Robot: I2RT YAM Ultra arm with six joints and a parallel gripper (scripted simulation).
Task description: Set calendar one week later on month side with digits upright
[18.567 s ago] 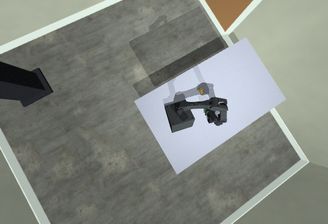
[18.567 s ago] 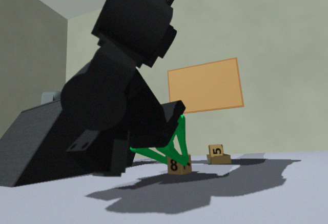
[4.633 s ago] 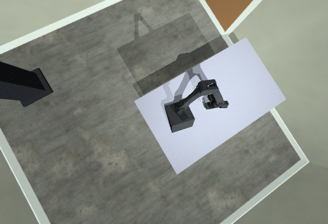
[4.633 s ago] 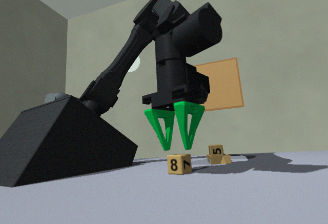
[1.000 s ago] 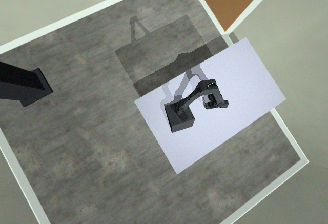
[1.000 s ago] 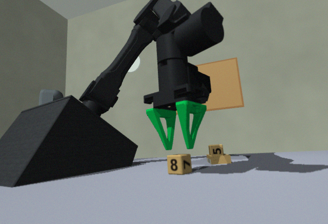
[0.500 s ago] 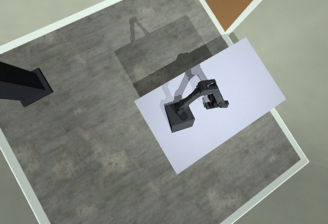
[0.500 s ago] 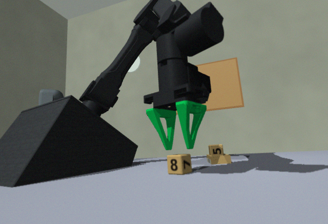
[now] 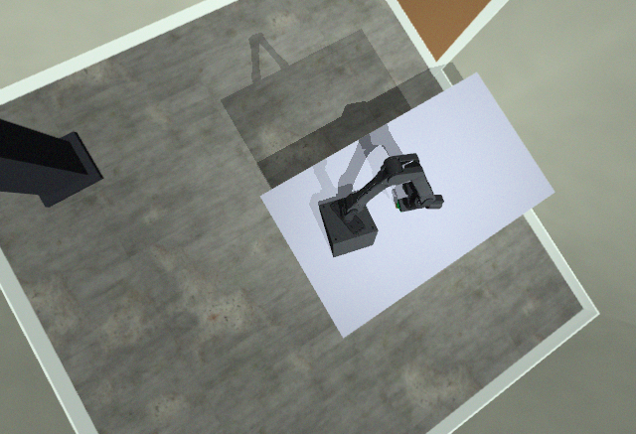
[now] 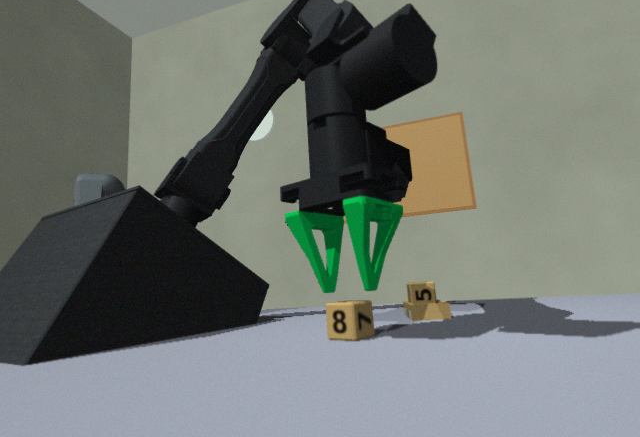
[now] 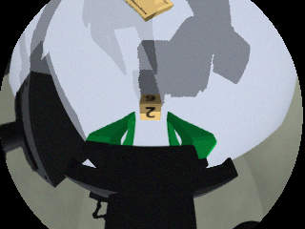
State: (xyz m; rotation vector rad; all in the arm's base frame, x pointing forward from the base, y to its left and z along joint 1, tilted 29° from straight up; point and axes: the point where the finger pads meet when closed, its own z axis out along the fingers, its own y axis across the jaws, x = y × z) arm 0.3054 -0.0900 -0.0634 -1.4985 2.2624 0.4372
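Right now my hand is 30 mm above the wooden cube. Also, from my hand: wooden tray (50 mm ahead, 160 mm to the left, 40 mm below).
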